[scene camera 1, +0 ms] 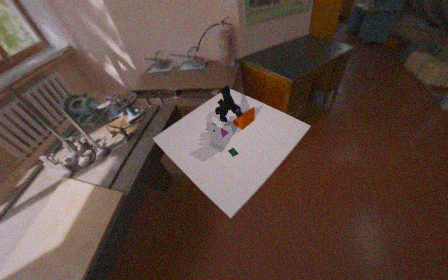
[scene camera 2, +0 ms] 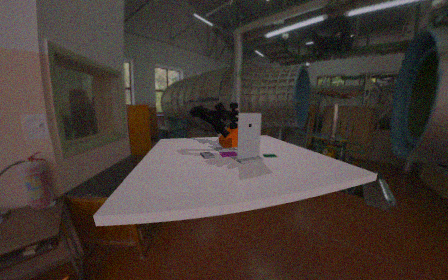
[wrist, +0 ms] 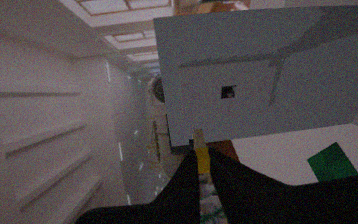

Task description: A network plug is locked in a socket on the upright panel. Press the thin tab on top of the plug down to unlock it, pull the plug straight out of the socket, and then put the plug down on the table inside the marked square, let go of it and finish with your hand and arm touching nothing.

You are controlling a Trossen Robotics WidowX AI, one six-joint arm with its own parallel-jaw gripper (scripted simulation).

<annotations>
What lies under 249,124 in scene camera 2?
A grey upright panel.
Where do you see a grey upright panel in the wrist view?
234,76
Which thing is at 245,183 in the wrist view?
The gripper.
</annotations>
